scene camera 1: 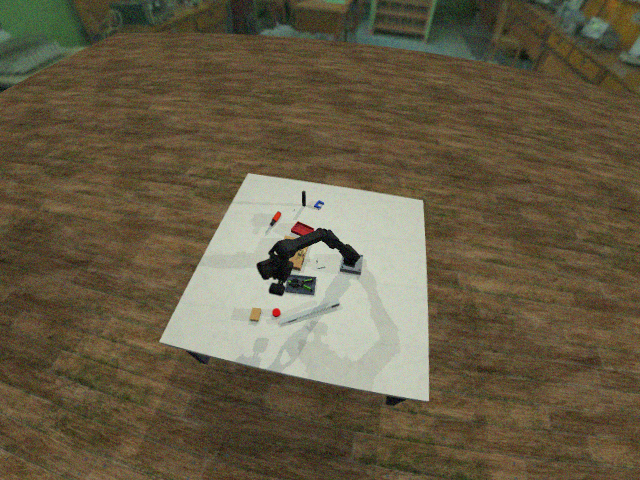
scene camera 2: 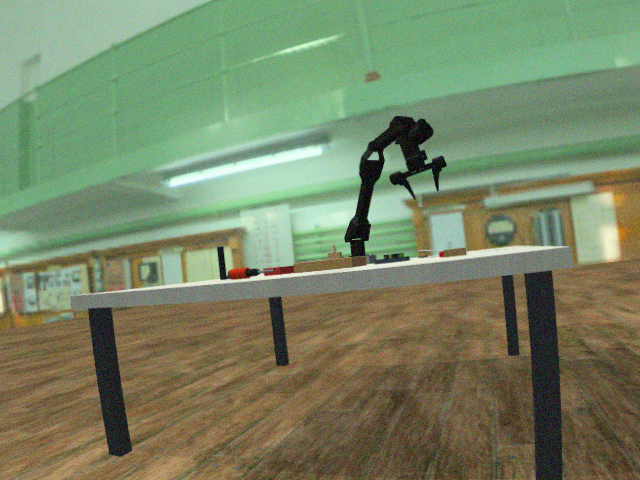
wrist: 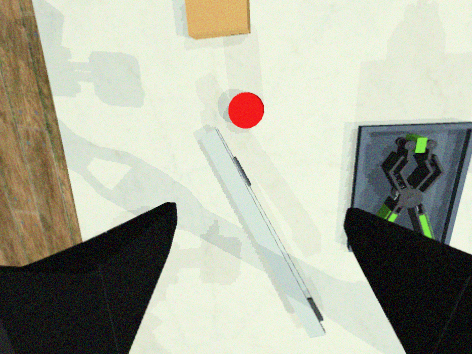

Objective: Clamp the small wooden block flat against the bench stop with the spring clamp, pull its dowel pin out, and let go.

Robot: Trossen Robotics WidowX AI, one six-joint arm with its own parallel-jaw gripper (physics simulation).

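Where they show: gripper, between the fingertips: (scene camera 2: pixel 426 195) (wrist: pixel 260 214); arm's base, origin of its link: (scene camera 1: pixel 350 261).
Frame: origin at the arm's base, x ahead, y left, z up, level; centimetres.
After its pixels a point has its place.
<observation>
My gripper (scene camera 2: pixel 425 194) @(x 26.0, y 35.8, z 16.8 cm) (wrist: pixel 260 214) @(x 26.0, y 35.8, z 16.8 cm) is open and empty, high above the table. The black-and-green spring clamp (scene camera 1: pixel 301 283) @(x 21.7, y 21.1, z -0.9 cm) (wrist: pixel 411 197) @(x 22.5, y 20.9, z -0.7 cm) lies in a dark grey tray (scene camera 1: pixel 294 292) @(x 23.9, y 26.5, z -2.6 cm) (wrist: pixel 371 145) @(x 27.0, y 25.5, z -3.2 cm); in the wrist view it shows beyond the right fingertip, its handles partly hidden by that finger. A wooden board (scene camera 1: pixel 297 266) @(x 27.1, y 12.0, z -0.2 cm) (scene camera 2: pixel 323 265) @(x 40.9, y 3.8, z -1.9 cm) lies beside the tray, partly hidden by the arm in the first scene view. In the second scene view, a small wooden block (scene camera 2: pixel 334 255) @(x 29.6, y 2.9, z 1.0 cm) with an upright pin (scene camera 2: pixel 333 248) @(x 29.2, y 2.6, z 3.4 cm) shows on or behind the board. Its contact with a stop cannot be told.
A tan block (scene camera 1: pixel 255 314) @(x 38.1, y 44.8, z -1.3 cm) (scene camera 2: pixel 454 252) @(x 40.5, y 44.8, z -2.3 cm) (wrist: pixel 219 17) @(x 37.6, y 44.0, z -1.2 cm), a red round object (scene camera 1: pixel 276 312) @(x 28.6, y 40.4, z -1.8 cm) (wrist: pixel 246 110) @(x 28.9, y 40.0, z -1.8 cm) and a long pale strip (scene camera 1: pixel 310 313) @(x 12.0, y 35.8, z -1.3 cm) (wrist: pixel 262 240) @(x 12.8, y 35.4, z -1.2 cm) lie near the tray. A red tray (scene camera 1: pixel 302 227) @(x 34.5, y -18.1, z -3.1 cm), screwdriver (scene camera 1: pixel 276 217) @(x 52.1, y -18.7, z -0.4 cm), upright black rod (scene camera 1: pixel 303 198) @(x 39.8, y -36.0, z 4.1 cm) and blue part (scene camera 1: pixel 319 204) @(x 30.9, y -41.1, z -2.6 cm) are farther off.
</observation>
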